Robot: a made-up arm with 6 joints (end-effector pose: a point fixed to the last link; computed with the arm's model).
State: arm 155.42 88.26 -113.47 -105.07 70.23 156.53
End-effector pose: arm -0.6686 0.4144 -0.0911 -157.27 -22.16 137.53
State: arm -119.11 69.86 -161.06 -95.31 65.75 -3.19
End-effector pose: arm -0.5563 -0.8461 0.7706 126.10 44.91 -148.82
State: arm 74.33 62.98 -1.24 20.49 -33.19 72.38
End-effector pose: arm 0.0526 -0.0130 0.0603 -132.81 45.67 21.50
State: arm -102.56 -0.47 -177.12 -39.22 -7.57 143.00
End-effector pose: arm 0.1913 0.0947 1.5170 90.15 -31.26 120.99
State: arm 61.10 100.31 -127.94 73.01 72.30 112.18
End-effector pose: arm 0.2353 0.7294 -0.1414 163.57 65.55 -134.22
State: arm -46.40 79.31 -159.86 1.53 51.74 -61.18
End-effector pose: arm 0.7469 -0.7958 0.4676 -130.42 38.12 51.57
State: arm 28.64 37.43 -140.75 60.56 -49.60 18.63
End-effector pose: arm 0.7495 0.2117 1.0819 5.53 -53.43 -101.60
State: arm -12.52 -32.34 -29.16 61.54 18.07 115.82
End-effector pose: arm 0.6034 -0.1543 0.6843 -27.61 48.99 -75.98
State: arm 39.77 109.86 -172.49 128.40 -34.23 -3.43
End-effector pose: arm 0.7151 0.4454 0.0736 -65.40 -5.11 -36.00
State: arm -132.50 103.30 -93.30 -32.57 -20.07 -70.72
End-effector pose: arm -0.2837 -0.4749 -0.2807 -111.42 32.25 19.00
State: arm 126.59 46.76 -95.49 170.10 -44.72 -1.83
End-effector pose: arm -0.4083 0.5239 0.3057 -88.98 25.58 15.67
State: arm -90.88 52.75 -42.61 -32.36 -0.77 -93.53
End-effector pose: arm 0.0855 -0.5162 -0.0312 -97.55 20.84 91.44
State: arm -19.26 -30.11 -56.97 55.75 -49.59 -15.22
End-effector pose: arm 0.3830 -0.3063 1.0546 -144.35 -79.91 -18.45
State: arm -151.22 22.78 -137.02 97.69 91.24 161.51
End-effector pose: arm -0.5048 -0.5509 1.2276 67.23 52.00 -70.89
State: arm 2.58 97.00 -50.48 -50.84 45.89 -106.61
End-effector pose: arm -0.0427 -0.0312 -0.2000 -123.68 -47.35 -119.75
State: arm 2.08 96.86 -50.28 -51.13 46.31 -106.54
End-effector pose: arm -0.0437 -0.0320 -0.1980 -123.98 -47.56 -119.61
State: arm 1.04 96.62 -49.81 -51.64 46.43 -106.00
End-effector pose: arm -0.0457 -0.0314 -0.1949 -123.88 -47.67 -120.38
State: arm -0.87 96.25 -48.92 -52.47 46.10 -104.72
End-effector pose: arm -0.0497 -0.0284 -0.1901 -123.16 -47.67 -122.63
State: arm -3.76 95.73 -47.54 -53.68 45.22 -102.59
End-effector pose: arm -0.0558 -0.0221 -0.1831 -121.77 -47.49 -126.58
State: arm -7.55 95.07 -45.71 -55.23 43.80 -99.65
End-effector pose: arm -0.0631 -0.0120 -0.1739 -119.78 -47.12 -132.16
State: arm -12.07 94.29 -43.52 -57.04 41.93 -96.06
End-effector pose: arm -0.0704 0.0019 -0.1626 -117.38 -46.56 -139.11
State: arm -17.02 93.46 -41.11 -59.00 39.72 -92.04
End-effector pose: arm -0.0764 0.0194 -0.1495 -114.83 -45.86 -146.95
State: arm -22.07 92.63 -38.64 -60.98 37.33 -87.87
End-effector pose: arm -0.0801 0.0391 -0.1353 -112.37 -45.08 -155.14
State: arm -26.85 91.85 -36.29 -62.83 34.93 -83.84
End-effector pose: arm -0.0807 0.0591 -0.1210 -110.14 -44.33 -163.11
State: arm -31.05 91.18 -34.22 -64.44 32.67 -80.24
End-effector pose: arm -0.0787 0.0776 -0.1078 -108.30 -43.64 -170.30
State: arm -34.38 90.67 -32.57 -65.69 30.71 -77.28
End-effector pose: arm -0.0753 0.0928 -0.0968 -106.85 -43.09 -176.25
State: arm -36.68 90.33 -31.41 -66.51 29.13 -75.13
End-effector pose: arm -0.0716 0.1039 -0.0889 -105.79 -42.67 179.32
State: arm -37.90 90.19 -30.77 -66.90 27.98 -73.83
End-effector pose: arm -0.0689 0.1106 -0.0846 -105.13 -42.38 176.57
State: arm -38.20 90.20 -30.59 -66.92 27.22 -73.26
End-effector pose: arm -0.0672 0.1134 -0.0836 -104.73 -42.15 175.25
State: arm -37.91 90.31 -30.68 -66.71 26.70 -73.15
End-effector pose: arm -0.0665 0.1140 -0.0846 -104.53 -41.98 174.85
